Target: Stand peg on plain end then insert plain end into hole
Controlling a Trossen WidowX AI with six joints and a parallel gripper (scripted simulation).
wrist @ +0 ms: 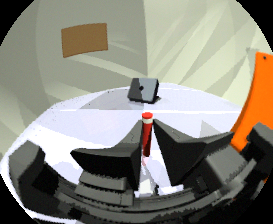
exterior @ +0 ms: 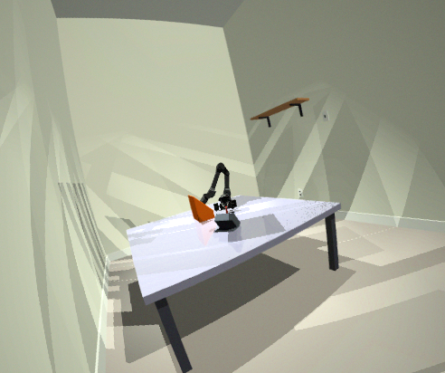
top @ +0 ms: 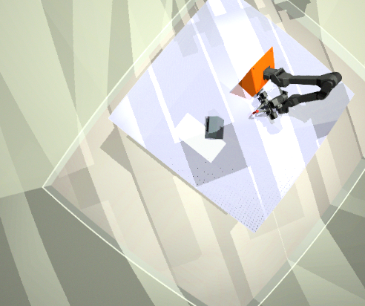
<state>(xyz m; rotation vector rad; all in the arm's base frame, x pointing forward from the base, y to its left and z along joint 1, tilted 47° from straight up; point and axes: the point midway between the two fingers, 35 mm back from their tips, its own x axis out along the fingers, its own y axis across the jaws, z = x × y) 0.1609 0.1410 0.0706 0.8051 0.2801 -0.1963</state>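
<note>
My gripper tip is 1 cm above the red peg. The rest, counted from my gripper tip: grey sloped panel (26 cm ahead, 10 cm to the right, 2 cm below).
</note>
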